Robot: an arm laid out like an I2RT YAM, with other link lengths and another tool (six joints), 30 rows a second.
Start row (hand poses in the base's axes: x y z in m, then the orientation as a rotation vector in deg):
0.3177, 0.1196, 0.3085, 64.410, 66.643, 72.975
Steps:
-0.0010, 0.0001, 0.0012, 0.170, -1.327, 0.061
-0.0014, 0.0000, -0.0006, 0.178, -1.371, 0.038
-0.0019, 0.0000, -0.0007, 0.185, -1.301, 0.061
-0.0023, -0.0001, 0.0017, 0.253, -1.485, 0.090
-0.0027, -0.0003, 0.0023, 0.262, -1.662, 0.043
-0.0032, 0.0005, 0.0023, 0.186, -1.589, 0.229
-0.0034, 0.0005, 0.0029, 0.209, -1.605, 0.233
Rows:
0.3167, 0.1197, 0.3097, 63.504, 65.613, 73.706
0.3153, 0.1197, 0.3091, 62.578, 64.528, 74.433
0.3134, 0.1197, 0.3084, 61.697, 63.504, 75.143
0.3111, 0.1196, 0.3101, 60.710, 62.322, 75.985
0.3084, 0.1193, 0.3124, 59.609, 60.969, 76.852
0.3052, 0.1198, 0.3147, 58.428, 59.829, 77.774
0.3018, 0.1203, 0.3176, 57.245, 58.662, 78.705

